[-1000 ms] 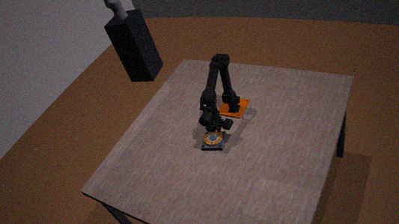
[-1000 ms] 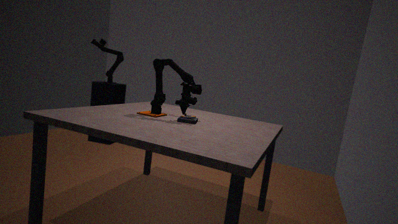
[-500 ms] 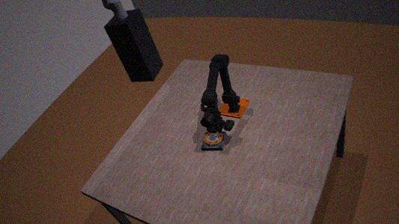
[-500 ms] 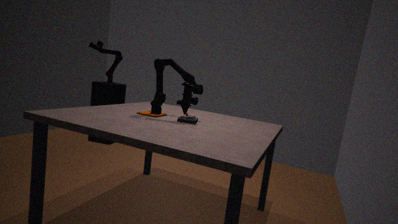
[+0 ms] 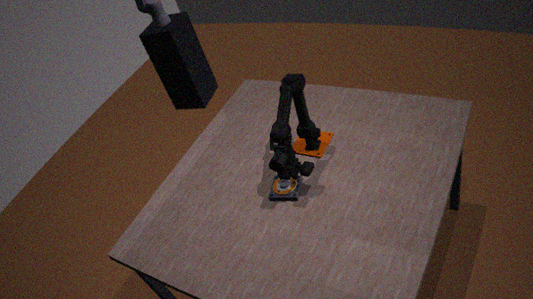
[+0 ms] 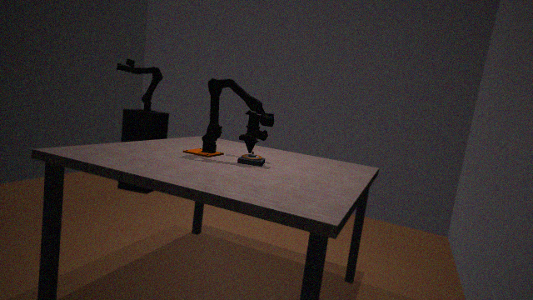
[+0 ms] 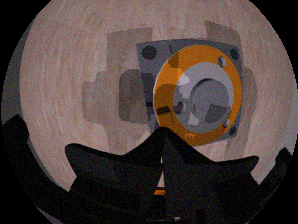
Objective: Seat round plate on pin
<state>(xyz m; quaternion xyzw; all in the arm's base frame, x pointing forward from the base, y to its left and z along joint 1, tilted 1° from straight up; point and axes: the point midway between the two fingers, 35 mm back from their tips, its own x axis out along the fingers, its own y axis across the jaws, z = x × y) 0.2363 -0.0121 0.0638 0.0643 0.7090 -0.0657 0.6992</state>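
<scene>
Now: gripper tip 2 cm short of the round plate and 2 cm to the left of it. The rest, counted from my gripper tip: grey base: 3 cm ahead, 5 cm to the right, 2 cm below.
</scene>
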